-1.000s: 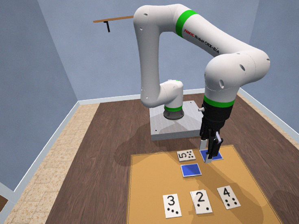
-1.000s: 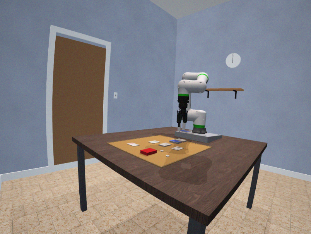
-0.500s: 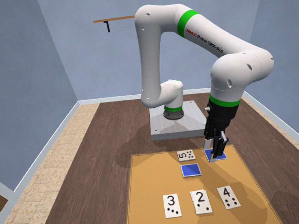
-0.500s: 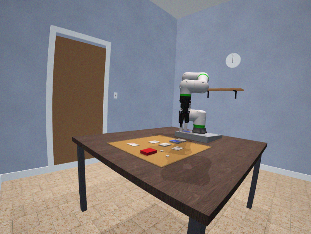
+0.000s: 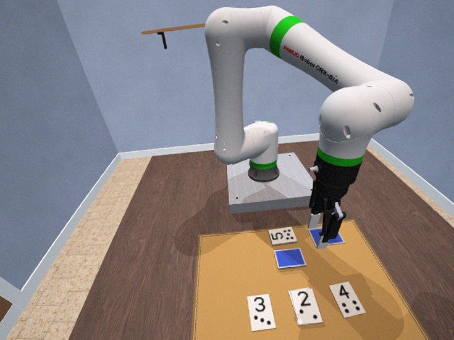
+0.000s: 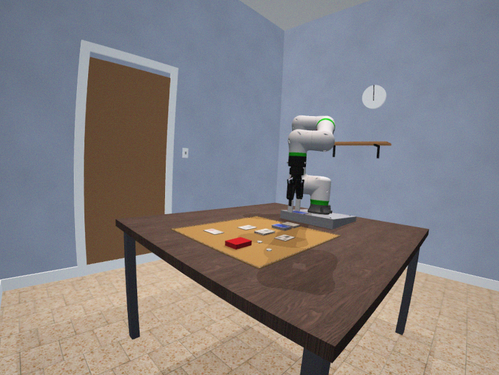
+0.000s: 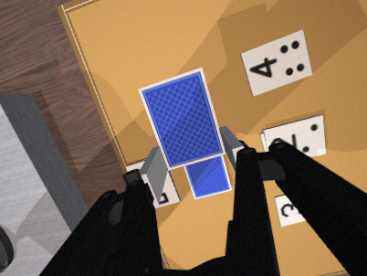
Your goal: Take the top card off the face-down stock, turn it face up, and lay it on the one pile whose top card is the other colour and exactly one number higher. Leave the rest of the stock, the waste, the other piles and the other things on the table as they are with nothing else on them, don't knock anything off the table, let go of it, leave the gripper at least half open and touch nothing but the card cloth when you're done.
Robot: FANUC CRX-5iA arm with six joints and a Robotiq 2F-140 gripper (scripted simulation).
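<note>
Right now my hand is 3 cm to the right of the card and 3 cm above it. The rest, counted from my hand: tan card cloth 18 cm ahead, 8 cm to the right, 15 cm below; then red box 40 cm ahead, 13 cm below.
</note>
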